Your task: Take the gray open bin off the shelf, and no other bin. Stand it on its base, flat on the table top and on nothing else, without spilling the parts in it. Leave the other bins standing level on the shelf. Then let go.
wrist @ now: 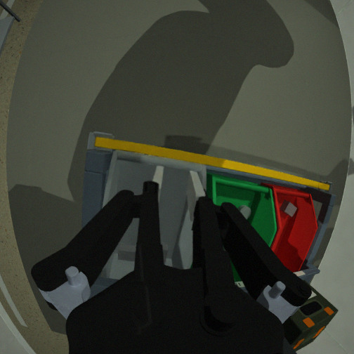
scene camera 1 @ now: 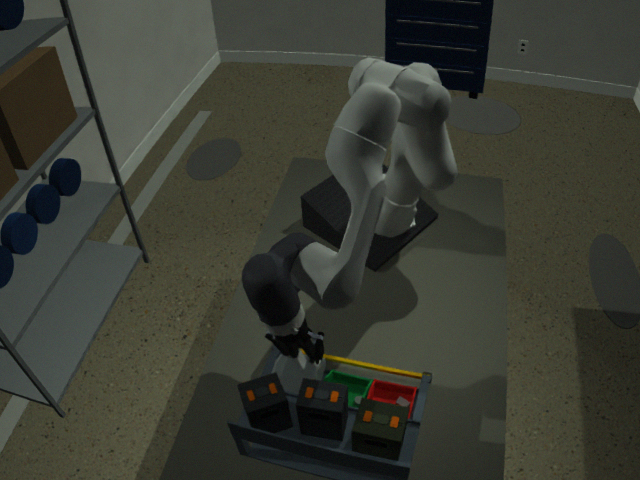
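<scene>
The gray open bin [scene camera 1: 295, 376] [wrist: 130, 200] stands at the left on the blue-gray shelf [scene camera 1: 330, 446] [wrist: 94, 187], behind its yellow rail [scene camera 1: 372, 364] [wrist: 210, 160]. My gripper [scene camera 1: 306, 356] [wrist: 174, 178] points down over the gray bin. Its fingers are partly open, with a gap between the tips, right of the bin's middle in the wrist view; I see nothing gripped. The fingers hide part of the bin and its contents. A green bin [scene camera 1: 353, 383] [wrist: 257, 210] with a round part and a red bin [scene camera 1: 385, 391] [wrist: 299, 235] with a small block stand beside it.
Two dark cases [scene camera 1: 264, 403] [scene camera 1: 322, 410] and an olive case [scene camera 1: 379, 428] [wrist: 312, 317] with orange clips stand on the camera-side part of the shelf. A tall rack [scene camera 1: 98, 131] is at the left. The arm's dark base block [scene camera 1: 330, 214] is behind. A blue cabinet [scene camera 1: 439, 33] stands at the wall.
</scene>
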